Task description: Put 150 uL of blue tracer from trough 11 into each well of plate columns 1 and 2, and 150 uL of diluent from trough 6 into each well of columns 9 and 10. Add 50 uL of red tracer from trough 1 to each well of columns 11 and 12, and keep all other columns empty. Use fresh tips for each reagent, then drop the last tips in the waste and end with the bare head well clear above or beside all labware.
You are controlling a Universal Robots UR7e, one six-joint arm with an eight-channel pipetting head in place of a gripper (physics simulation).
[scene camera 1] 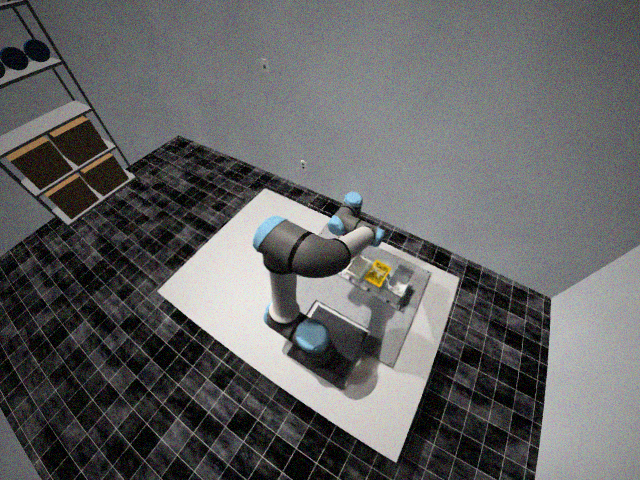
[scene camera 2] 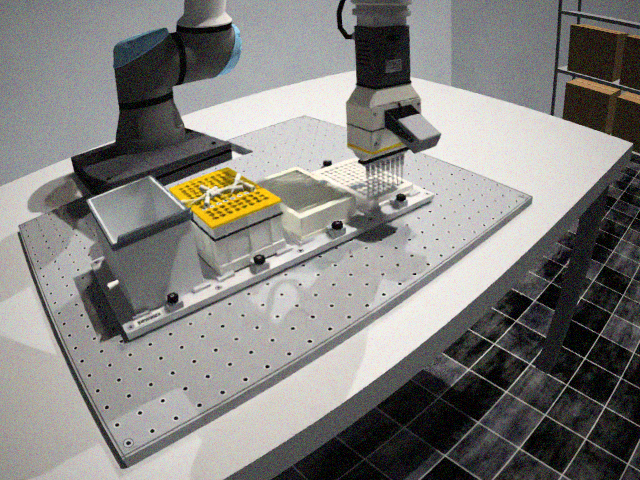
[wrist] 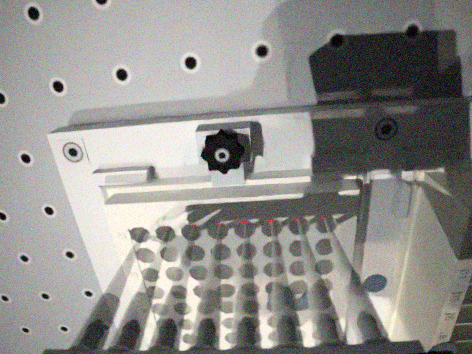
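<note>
My pipetting head (scene camera 2: 383, 173) (wrist: 232, 230) carries a row of eight clear tips. The tips stand low over the white well plate (scene camera 2: 421, 193) (wrist: 122, 217), and their lower ends meet the well row nearest the black clamp knob. Small red marks show at several tip ends in the wrist view; the tips look clear above them. Whether the ends are inside the wells cannot be told. Well contents are mostly too faint to read. The trough reservoir (scene camera 2: 310, 223) (wrist: 425, 280) stands beside the plate; its liquids cannot be made out.
The yellow tip rack (scene camera 2: 219, 221) (scene camera 1: 379, 272) has many dark holes and pale streaky shapes on top. The tall grey waste bin (scene camera 2: 142, 268) stands at the rail's far end. Black clamp knobs (scene camera 2: 337, 225) (wrist: 222, 152) stick up along the rail (scene camera 2: 222, 291).
</note>
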